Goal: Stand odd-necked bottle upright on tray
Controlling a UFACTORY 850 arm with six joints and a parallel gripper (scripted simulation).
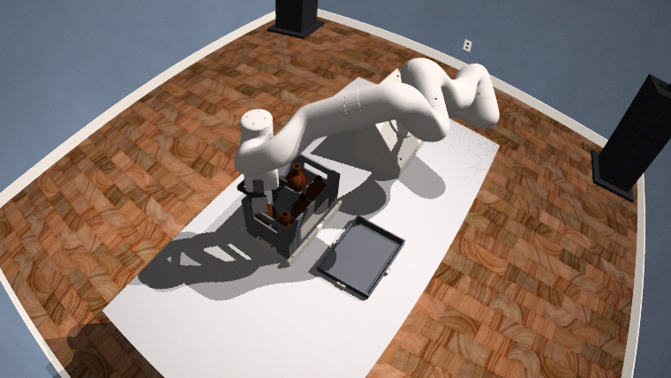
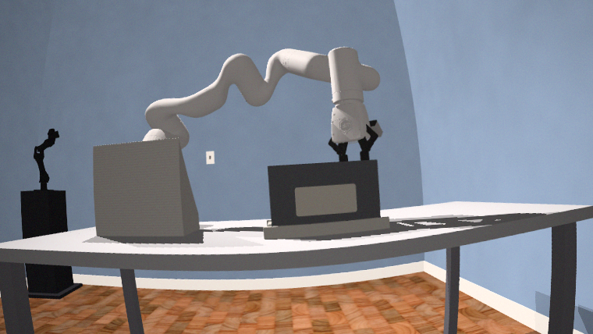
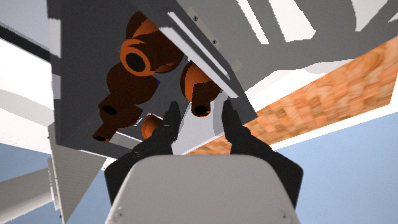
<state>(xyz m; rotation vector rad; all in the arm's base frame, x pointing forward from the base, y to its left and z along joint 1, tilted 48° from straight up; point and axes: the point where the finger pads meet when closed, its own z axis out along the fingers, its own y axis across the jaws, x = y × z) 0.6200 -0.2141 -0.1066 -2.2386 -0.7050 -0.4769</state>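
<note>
Now: hand 10 mm short of the bottle, 80 mm to the right of it and 90 mm above it. The rest, counted from my hand: dark grey crate: 80 mm behind, 50 mm to the left, 90 mm below; dark tray: 60 mm behind, 320 mm to the left, 160 mm below.
</note>
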